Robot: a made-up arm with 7 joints.
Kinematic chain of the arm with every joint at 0, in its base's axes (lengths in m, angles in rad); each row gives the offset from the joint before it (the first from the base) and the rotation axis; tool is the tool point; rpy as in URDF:
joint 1: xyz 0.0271 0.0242 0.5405 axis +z
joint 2: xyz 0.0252 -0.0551 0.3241 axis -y
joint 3: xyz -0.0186 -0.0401 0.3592 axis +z
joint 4: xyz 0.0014 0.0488 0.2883 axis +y
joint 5: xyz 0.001 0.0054 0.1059 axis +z
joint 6: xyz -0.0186 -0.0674 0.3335 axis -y
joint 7: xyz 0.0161 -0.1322 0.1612 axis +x
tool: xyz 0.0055 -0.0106 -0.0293 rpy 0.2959 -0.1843 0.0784
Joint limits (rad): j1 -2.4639..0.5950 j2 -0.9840..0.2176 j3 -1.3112..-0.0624 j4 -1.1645..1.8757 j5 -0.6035..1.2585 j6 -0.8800..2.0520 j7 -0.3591..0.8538
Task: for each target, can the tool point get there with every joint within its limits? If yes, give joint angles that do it. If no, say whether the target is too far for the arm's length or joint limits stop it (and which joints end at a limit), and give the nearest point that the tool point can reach.
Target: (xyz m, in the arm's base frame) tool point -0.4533 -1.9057 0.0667
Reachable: no: too far | nearest point -0.2237 -0.9831 0.8474 | short by 1.230 m
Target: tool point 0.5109 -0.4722 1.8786
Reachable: yes | joints -0.4948 -0.6815 -0.8315 0.0663 0.3007 0.8746 0.3105
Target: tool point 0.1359 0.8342 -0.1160
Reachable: no: joint limits stop it (at a limit: joint 1, joint 2, joint 3, joint 5, joint 7) | nearest point 0.5066 0.2804 0.6533 | short by 1.018 m
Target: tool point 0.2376 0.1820 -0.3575
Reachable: no: joint limits stop it (at a limit: joint 1, joint 2, joint 3, joint 4, joint 5, joint 7) | nearest point 0.5061 0.2141 0.6288 | short by 1.023 m
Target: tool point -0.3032 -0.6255 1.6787
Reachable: yes | joints -1.5217 -0.2464 -0.4130 0.7466 0.5142 -0.5536 0.5669
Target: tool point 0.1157 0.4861 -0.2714
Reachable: no: joint limits stop it (at a limit: joint 1, joint 2, joint 3, joint 4, joint 5, joint 7) | nearest point 0.4776 0.2330 0.6403 | short by 1.013 m
